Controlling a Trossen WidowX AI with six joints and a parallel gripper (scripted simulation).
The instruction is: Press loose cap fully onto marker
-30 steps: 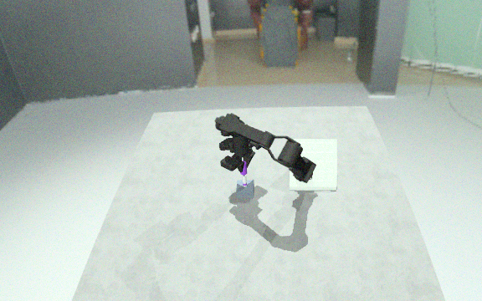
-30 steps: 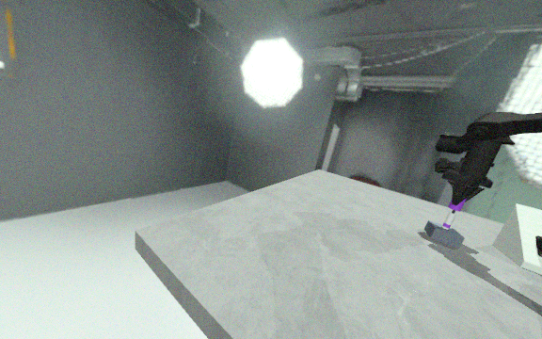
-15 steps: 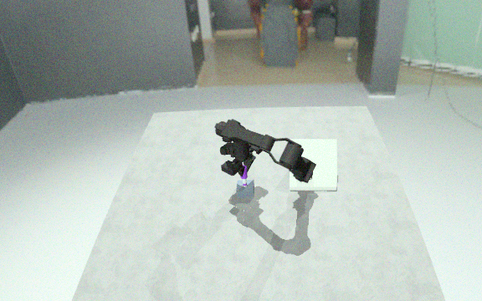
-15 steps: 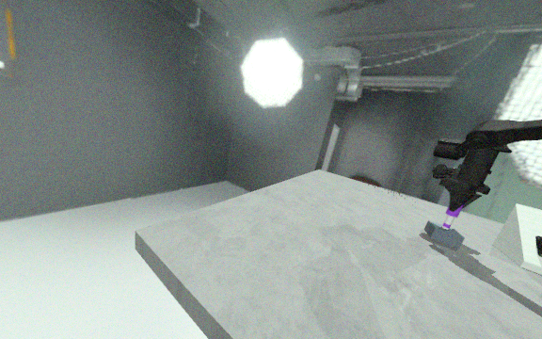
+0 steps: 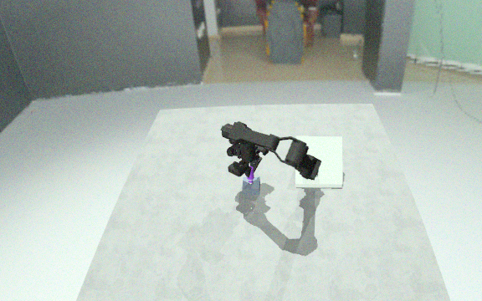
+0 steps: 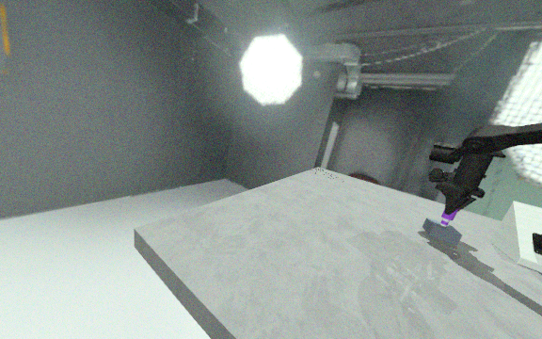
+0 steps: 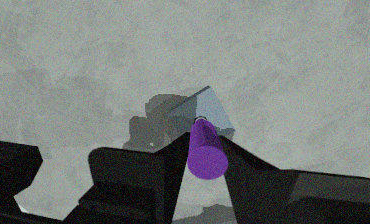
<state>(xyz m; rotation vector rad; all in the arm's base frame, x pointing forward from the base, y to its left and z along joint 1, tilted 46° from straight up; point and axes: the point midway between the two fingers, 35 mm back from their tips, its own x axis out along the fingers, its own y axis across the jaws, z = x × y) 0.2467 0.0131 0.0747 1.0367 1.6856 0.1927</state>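
Right now the marker cap is 1 cm above my gripper tip. Round my gripper tip: holder block (6 cm below).
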